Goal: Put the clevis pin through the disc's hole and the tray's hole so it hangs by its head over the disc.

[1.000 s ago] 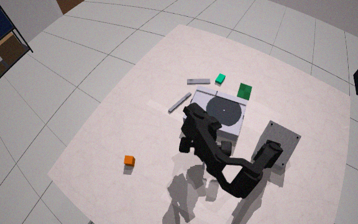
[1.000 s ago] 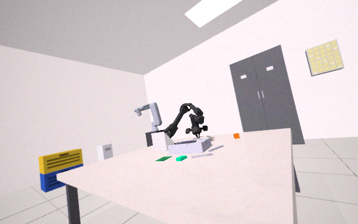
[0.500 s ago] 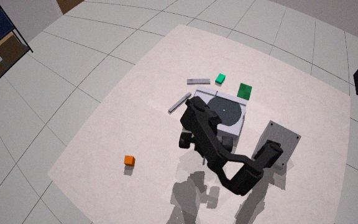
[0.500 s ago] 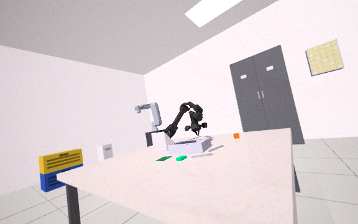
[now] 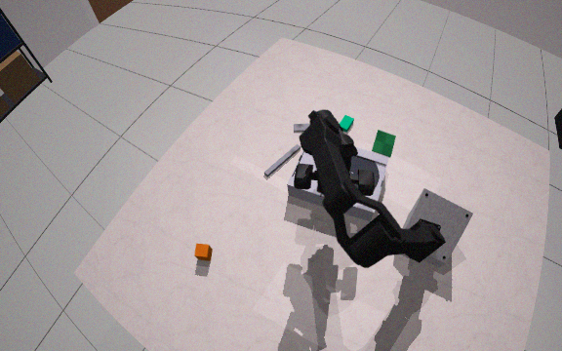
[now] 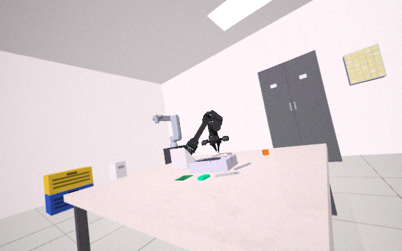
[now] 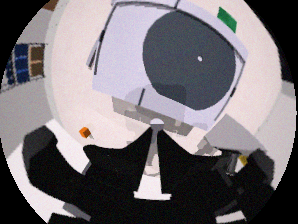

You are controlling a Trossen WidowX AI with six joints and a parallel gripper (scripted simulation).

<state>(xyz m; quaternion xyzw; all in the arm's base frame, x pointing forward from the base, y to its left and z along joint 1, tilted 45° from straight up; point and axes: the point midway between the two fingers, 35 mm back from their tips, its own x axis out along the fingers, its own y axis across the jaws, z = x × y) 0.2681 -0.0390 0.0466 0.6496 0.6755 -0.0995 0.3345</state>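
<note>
Now: the dark aluminium disc 2 cm behind my gripper tip, 12 cm to the right of it and 3 cm below it. From my gripper tip the other things lie so: steel tray: 1 cm ahead, 11 cm to the right, 4 cm below; then steel clevis pin: 1 cm to the left; then orange cube: 25 cm ahead, 25 cm to the left, 6 cm below.
</note>
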